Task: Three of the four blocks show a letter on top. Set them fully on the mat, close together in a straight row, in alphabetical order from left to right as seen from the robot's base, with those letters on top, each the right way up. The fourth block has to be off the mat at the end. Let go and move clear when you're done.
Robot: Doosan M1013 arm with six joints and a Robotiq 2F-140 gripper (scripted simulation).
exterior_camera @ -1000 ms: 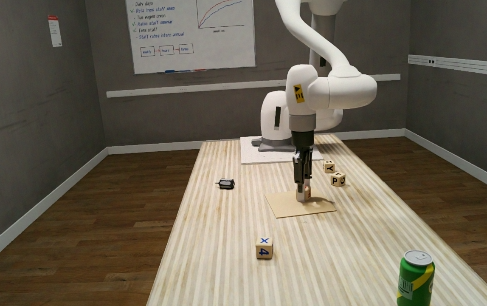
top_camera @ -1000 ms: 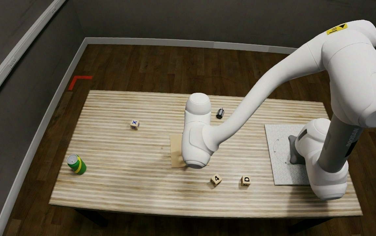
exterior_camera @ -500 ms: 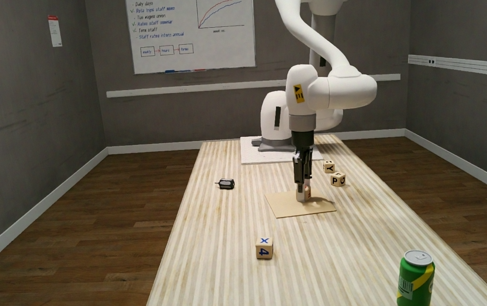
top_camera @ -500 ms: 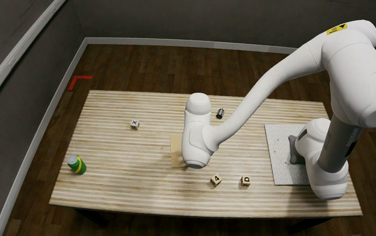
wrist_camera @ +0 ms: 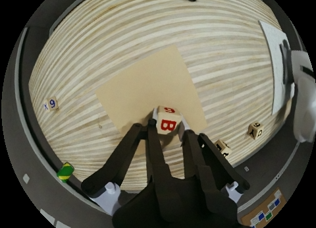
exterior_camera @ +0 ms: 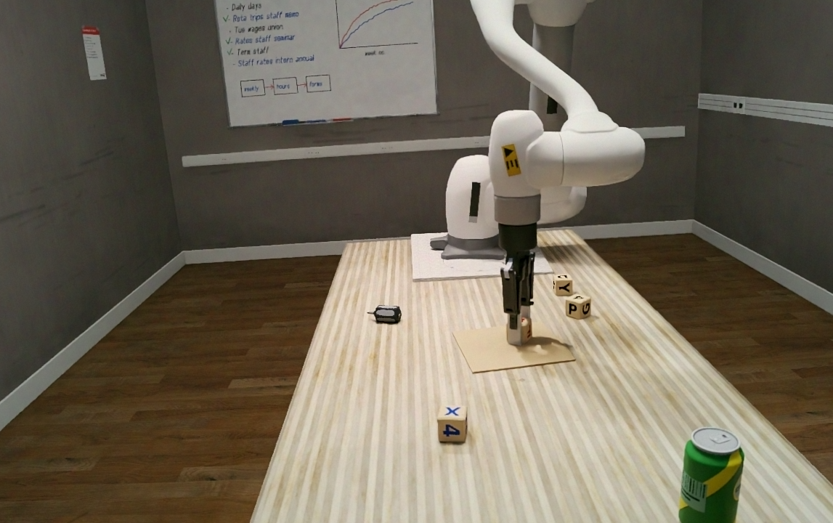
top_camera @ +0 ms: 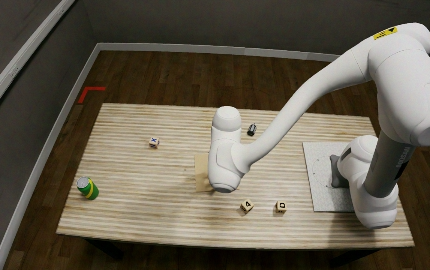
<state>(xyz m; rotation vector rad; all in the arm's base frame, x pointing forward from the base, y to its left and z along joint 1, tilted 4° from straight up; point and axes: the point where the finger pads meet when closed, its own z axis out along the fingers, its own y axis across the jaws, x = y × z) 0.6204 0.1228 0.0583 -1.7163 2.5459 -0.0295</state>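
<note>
The tan mat lies 30 mm ahead of my hand, 20 mm to the right of it and 30 mm below it. The rest, counted from my hand: black object (120 mm behind, 300 mm to the right, 20 mm below).
</note>
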